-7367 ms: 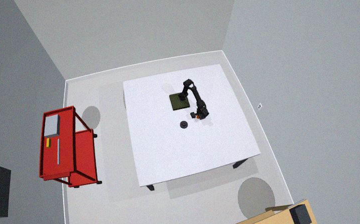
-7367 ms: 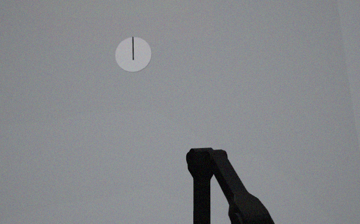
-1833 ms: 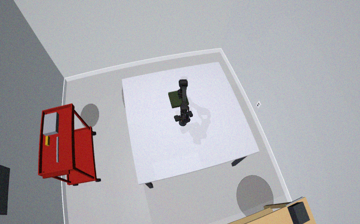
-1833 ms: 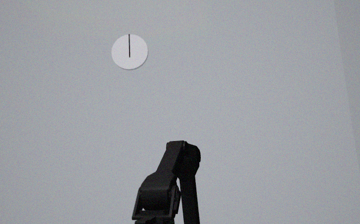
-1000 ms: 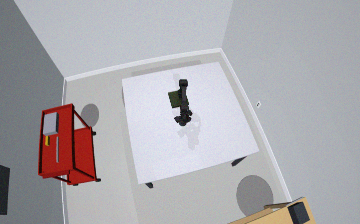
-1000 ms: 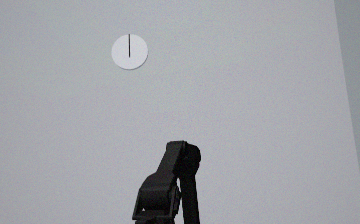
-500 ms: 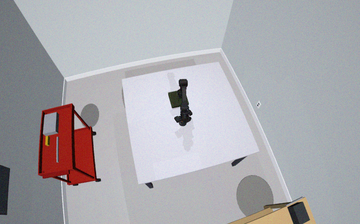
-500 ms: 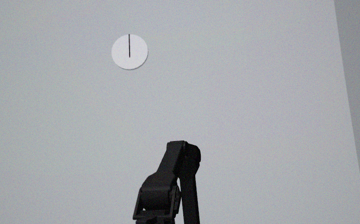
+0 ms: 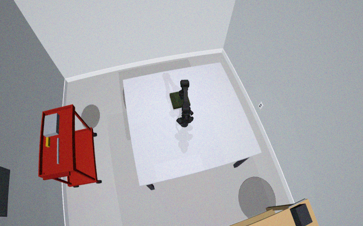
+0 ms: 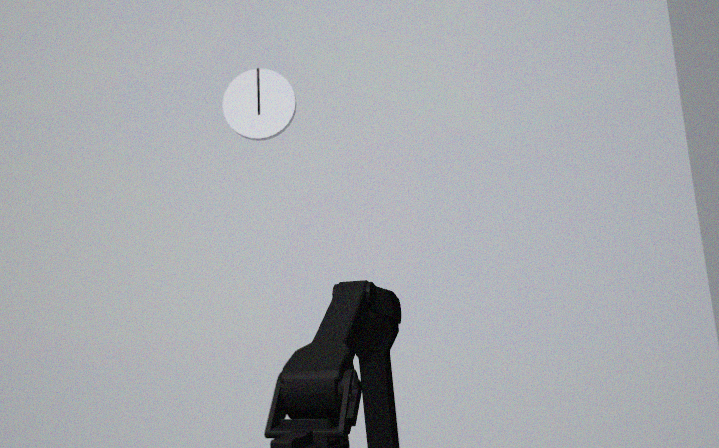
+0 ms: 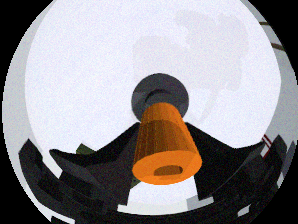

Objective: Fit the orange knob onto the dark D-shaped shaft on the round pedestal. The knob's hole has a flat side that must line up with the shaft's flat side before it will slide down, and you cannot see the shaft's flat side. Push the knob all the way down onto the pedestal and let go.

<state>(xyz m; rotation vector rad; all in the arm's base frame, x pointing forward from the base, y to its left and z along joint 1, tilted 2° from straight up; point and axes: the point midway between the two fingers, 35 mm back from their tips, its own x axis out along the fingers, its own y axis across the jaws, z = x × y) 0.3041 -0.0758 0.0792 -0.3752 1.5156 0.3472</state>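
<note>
Right now my gripper tip is 40 mm above the dark round pedestal. From my gripper tip the other things lie so: orange knob 20 mm above.
</note>
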